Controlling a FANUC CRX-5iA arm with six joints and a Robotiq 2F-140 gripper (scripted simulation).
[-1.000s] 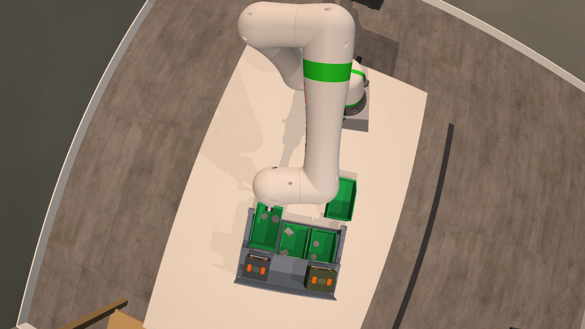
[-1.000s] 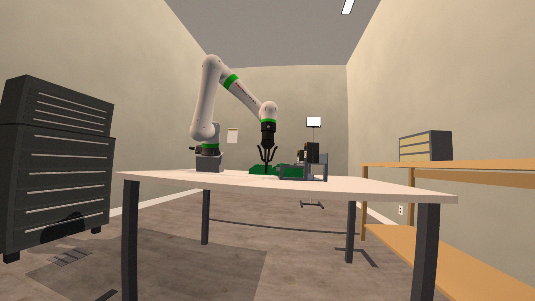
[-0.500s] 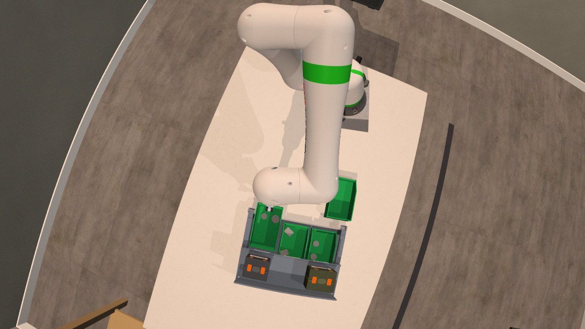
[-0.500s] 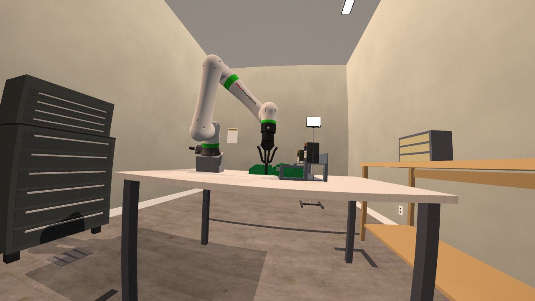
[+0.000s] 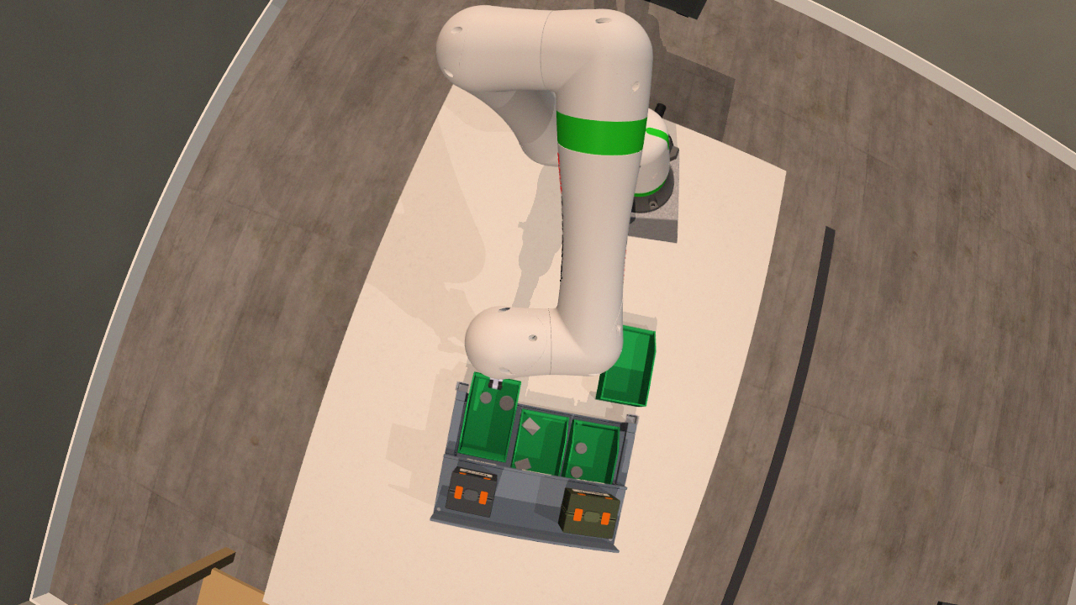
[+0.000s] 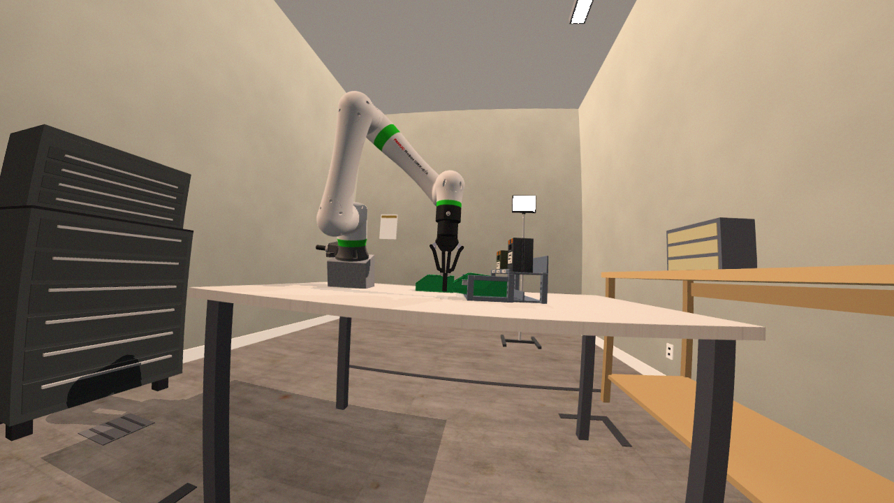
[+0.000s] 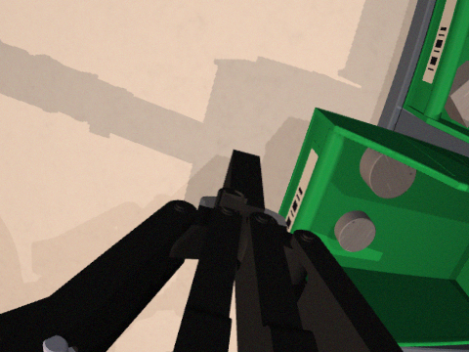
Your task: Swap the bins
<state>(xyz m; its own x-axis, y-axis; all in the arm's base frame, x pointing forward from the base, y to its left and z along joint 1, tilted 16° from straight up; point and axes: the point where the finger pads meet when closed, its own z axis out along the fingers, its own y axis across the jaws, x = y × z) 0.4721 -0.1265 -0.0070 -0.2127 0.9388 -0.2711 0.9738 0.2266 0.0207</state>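
Now: the grey cube 10 cm ahead of my hand, 11 cm to the left of it and 3 cm below it. From my hand the other things lie so: grey shelf: 17 cm ahead, 15 cm to the left, 1 cm above.
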